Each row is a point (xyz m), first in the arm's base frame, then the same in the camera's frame.
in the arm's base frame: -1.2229 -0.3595 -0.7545
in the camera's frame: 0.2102 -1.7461 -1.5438
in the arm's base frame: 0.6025 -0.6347 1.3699
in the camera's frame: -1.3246 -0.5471 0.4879
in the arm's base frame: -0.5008 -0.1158 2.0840
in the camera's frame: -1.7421 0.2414 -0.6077
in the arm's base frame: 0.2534 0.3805 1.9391
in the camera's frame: -1.2092 0.5816 0.0529
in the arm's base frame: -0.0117 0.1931 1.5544
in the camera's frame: -1.0646 0.1822 -0.2171
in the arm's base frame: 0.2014 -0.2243 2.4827
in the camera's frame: -2.0076 0.4415 0.1361
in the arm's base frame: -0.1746 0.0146 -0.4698
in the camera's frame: 0.3805 -1.2197 -0.5369
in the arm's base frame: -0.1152 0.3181 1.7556
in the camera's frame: -1.1622 0.3990 -0.3184
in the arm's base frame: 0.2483 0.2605 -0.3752
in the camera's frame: 0.5225 -0.9455 -0.1459
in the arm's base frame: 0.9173 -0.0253 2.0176
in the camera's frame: -1.4111 0.3484 0.7716
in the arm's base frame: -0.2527 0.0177 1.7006
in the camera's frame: -1.3229 0.1222 -0.4168
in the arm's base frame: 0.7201 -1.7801 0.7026
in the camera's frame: -1.4789 -1.8512 0.7039
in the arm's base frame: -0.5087 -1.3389 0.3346
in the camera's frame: -1.1192 -1.8003 -0.6030
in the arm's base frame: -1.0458 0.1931 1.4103
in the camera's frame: -1.1158 0.0367 -1.2497
